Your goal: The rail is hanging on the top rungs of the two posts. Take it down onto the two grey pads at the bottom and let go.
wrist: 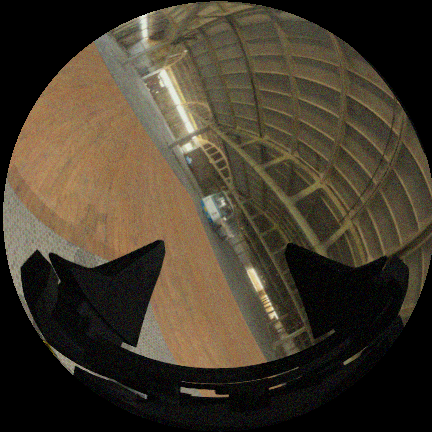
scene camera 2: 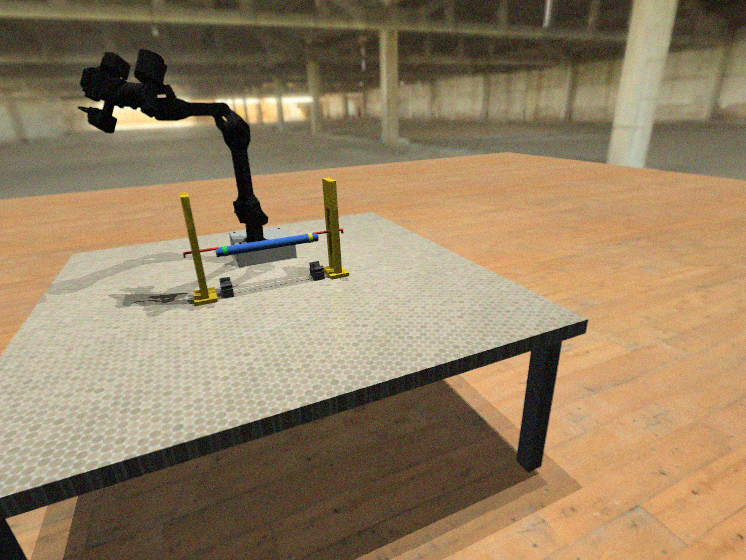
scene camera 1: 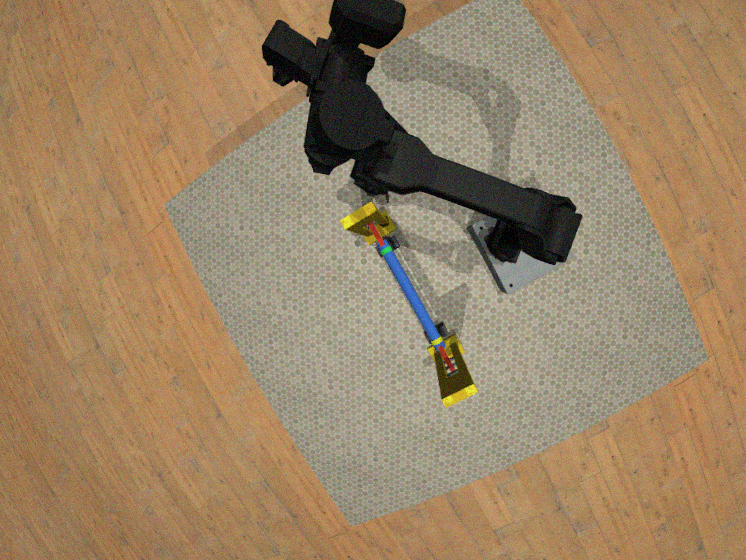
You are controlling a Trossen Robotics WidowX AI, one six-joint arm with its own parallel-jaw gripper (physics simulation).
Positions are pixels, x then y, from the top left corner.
Scene:
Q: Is the gripper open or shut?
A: Open.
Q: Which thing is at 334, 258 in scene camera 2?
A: A yellow post.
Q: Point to a yellow post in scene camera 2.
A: At 205, 295

